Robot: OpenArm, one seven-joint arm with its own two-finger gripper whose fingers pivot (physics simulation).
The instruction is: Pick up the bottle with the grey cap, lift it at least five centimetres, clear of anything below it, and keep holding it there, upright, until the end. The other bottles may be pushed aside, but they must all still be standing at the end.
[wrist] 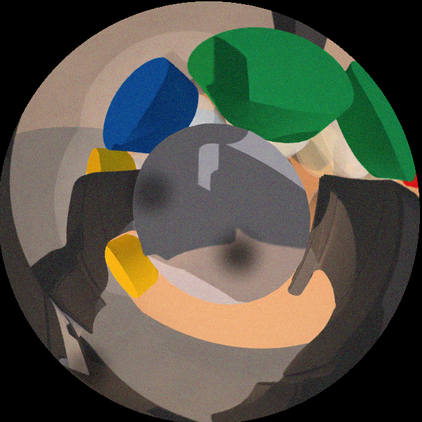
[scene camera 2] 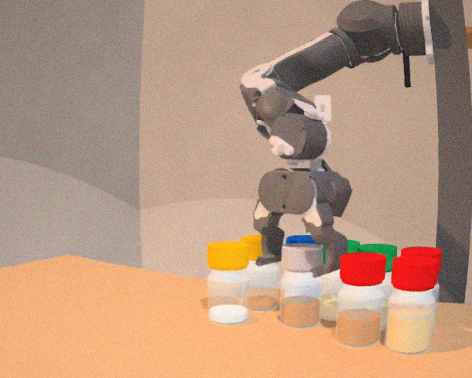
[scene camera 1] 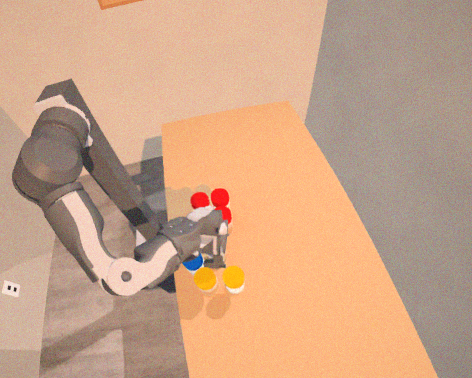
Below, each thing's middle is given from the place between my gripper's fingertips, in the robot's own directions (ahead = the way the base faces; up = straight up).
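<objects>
My hand is 20 mm above the blue-capped bottle [wrist: 155,100], 20 mm to the left of it and 70 mm past it. Then there is the red-capped bottle [scene camera 2: 360,303], which sits 20 mm below my hand, 90 mm to the left of it and 30 mm ahead of it. The yellow-capped bottle [scene camera 2: 263,280] is likewise 20 mm below my hand, though it stands 80 mm to the right of my hand and 50 mm behind it.
</objects>
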